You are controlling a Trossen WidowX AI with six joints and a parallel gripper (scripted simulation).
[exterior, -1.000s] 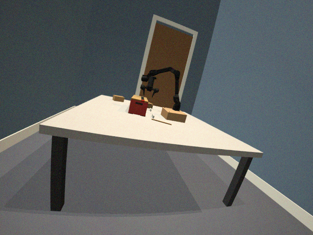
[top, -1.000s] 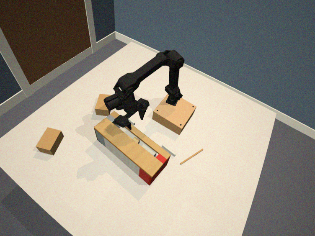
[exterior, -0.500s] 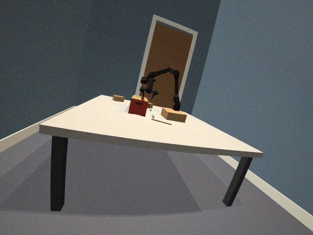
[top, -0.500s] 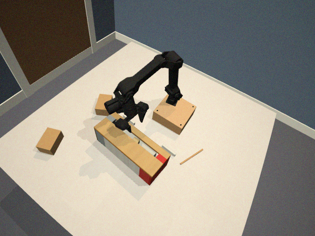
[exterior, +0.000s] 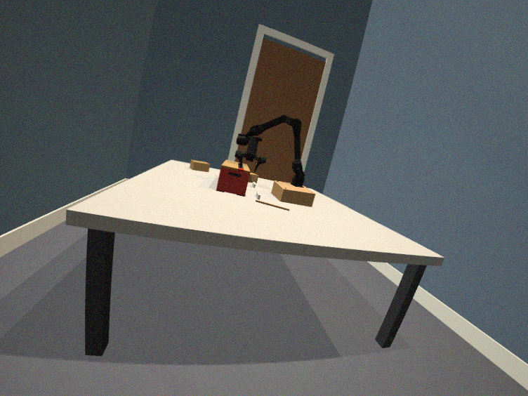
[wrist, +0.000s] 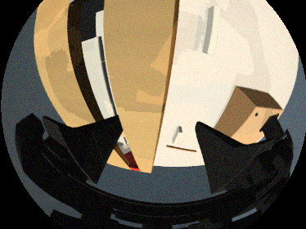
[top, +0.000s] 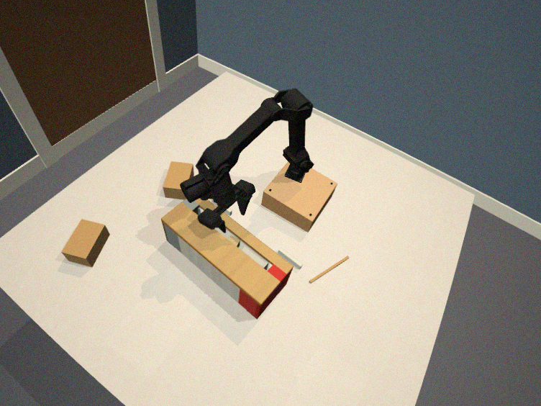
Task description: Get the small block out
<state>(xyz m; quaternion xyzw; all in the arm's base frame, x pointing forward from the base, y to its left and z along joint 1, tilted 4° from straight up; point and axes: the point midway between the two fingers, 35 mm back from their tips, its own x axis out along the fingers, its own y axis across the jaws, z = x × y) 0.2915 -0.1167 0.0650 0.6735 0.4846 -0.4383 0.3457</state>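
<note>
The long box is 40 mm ahead of my gripper tip, 20 mm to the left of it and 40 mm below it. Also, from my gripper tip: thin wooden stick 30 mm behind, 330 mm to the left, 100 mm below; tan block 60 mm ahead, 20 mm to the left, 20 mm below.
</note>
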